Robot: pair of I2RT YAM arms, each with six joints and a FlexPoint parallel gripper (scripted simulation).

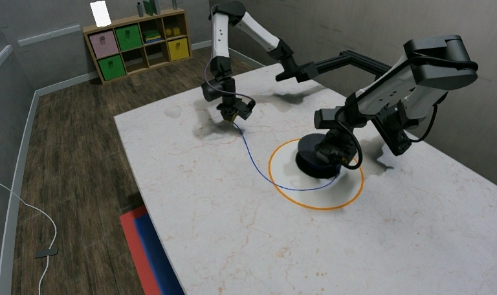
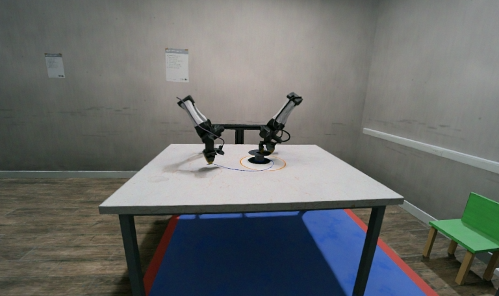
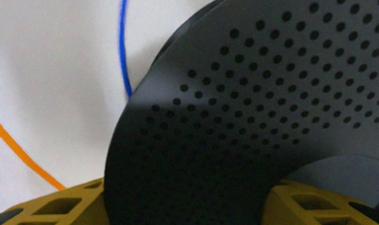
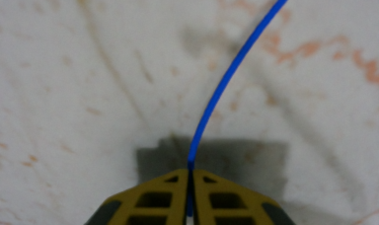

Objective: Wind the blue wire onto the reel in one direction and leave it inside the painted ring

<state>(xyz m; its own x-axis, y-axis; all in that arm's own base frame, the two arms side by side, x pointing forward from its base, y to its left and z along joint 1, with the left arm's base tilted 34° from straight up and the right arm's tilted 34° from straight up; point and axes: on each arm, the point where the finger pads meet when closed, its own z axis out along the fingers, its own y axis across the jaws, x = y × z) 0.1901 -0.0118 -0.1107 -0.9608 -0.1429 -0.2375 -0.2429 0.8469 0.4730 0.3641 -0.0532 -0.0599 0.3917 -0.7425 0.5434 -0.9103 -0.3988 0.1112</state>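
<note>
My left gripper is now 5 cm to the left of the dark reel, 2 cm above it and 1 cm short of it. From my left hand the other things lie so: orange ring 6 cm below, 5 cm ahead, 3 cm to the right.
</note>
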